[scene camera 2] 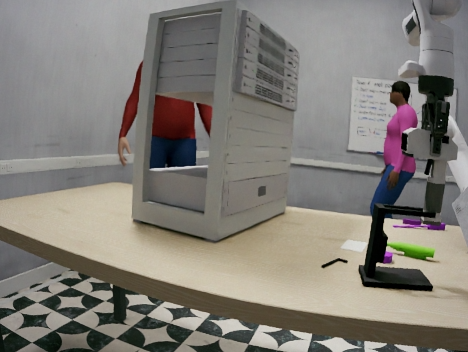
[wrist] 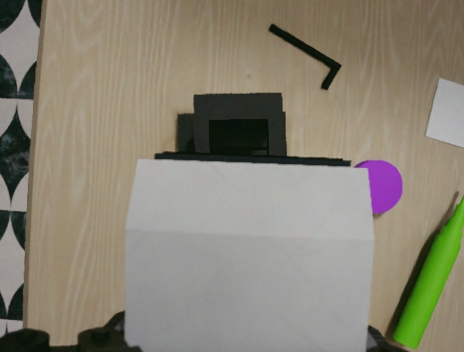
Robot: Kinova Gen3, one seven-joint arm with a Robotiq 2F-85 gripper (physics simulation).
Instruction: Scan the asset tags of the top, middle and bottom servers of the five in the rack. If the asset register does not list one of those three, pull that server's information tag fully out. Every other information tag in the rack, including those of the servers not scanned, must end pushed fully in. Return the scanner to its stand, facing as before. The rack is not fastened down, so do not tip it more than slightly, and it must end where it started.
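My gripper [scene camera 2: 436, 148] [wrist: 245, 331] is shut on the scanner, whose pale head [scene camera 2: 414, 142] [wrist: 250, 280] fills the lower middle of the wrist view. Its grey handle [scene camera 2: 435, 196] hangs down at the right of the scene view. The black scanner stand [scene camera 2: 375, 240] [wrist: 237, 106] is upright on the table; its top arm overlaps the handle's lower end in the scene view, and whether they touch I cannot tell. The grey rack [scene camera 2: 214, 200] stands upright, with five servers [scene camera 2: 270, 65] near its top. The asset tags and information tags are too small to tell.
The wooden table [scene camera 2: 280, 280] [wrist: 100, 200] holds a black hex key [scene camera 2: 334, 262] [wrist: 305, 46], a white card [scene camera 2: 354, 245] [wrist: 447, 112], a green tool [scene camera 2: 415, 250] [wrist: 430, 280] and a purple round thing [scene camera 2: 388, 257] [wrist: 387, 186]. More purple things [scene camera 2: 436, 226] lie behind the stand. Two people stand beyond the table.
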